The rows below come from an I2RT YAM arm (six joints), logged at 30 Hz.
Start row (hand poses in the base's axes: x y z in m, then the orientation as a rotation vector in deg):
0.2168, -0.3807, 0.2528, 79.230, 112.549, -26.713
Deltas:
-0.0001, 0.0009, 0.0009, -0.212, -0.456, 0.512
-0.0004, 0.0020, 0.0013, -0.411, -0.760, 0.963
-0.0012, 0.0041, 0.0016, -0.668, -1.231, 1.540
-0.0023, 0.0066, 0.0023, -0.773, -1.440, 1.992
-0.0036, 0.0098, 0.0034, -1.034, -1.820, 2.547
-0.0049, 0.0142, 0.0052, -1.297, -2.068, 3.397
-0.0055, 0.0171, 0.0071, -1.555, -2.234, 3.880
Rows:
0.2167, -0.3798, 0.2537, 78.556, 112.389, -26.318
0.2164, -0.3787, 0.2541, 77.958, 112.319, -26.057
0.2156, -0.3766, 0.2544, 77.190, 112.159, -25.663
0.2145, -0.3741, 0.2551, 76.651, 112.207, -25.390
0.2132, -0.3709, 0.2562, 75.906, 112.099, -25.082
0.2119, -0.3665, 0.2580, 74.856, 112.264, -24.740
0.2113, -0.3636, 0.2599, 74.193, 112.282, -24.626

